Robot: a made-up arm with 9 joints. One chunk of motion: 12 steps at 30 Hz.
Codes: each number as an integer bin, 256 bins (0 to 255) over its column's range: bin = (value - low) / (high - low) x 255, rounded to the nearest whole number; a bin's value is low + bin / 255 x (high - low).
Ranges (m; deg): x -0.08..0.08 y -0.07..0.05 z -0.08..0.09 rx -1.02..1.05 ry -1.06..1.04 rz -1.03..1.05
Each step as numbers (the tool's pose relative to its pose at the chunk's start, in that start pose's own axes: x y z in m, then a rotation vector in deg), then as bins.
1 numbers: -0.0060 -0.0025 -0.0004 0.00 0.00 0.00
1 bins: 118 143 119 126 129 126
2 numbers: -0.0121 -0.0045 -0.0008 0.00 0.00 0.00
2 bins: 108 139 119 126 129 126
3 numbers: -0.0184 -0.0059 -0.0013 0.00 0.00 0.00
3 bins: 98 136 118 126 129 126
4 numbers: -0.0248 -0.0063 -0.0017 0.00 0.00 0.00
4 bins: 88 135 117 126 129 126
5 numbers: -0.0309 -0.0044 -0.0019 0.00 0.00 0.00
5 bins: 78 139 117 126 129 126
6 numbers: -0.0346 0.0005 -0.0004 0.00 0.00 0.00
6 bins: 72 150 119 126 129 126
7 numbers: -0.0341 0.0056 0.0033 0.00 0.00 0.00
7 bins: 73 161 125 126 129 126
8 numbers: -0.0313 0.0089 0.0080 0.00 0.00 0.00
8 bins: 78 168 132 126 129 126
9 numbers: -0.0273 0.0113 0.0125 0.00 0.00 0.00
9 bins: 84 173 139 126 129 126
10 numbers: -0.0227 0.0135 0.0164 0.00 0.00 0.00
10 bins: 91 177 145 126 129 126
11 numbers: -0.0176 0.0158 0.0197 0.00 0.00 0.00
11 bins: 99 182 150 126 129 126
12 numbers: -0.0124 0.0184 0.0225 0.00 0.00 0.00
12 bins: 108 188 154 126 129 126
